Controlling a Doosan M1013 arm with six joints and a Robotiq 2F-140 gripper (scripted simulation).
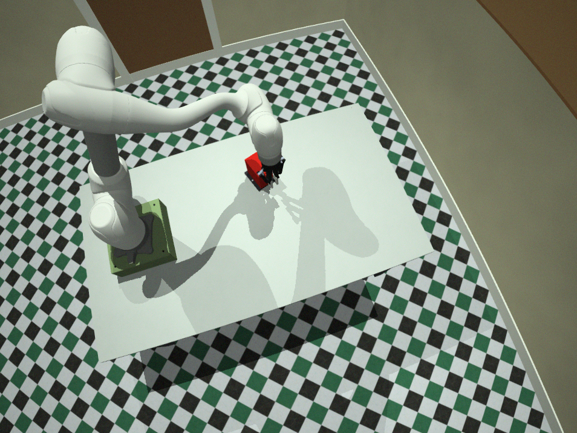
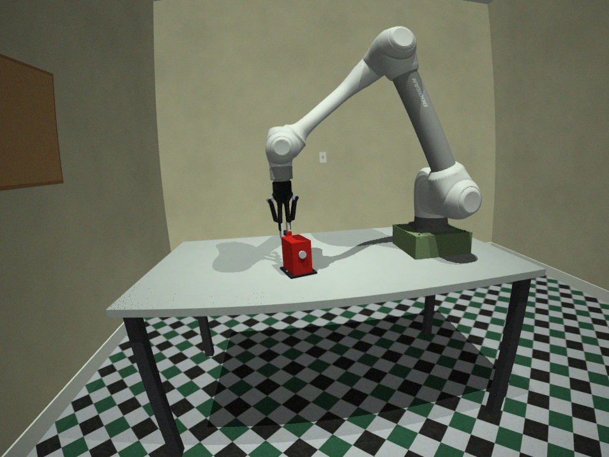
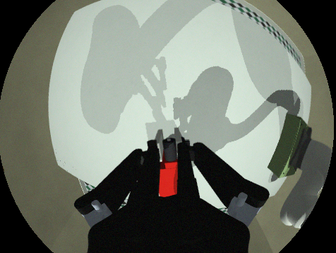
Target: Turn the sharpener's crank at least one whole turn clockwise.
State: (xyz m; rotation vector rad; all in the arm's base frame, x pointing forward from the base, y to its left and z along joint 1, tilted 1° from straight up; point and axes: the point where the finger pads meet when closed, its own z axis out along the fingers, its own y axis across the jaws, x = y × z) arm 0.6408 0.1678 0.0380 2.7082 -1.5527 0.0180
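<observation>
Right now my hand is 10 mm to the right of the dark crank knob, 10 mm past it and 10 mm above it.
</observation>
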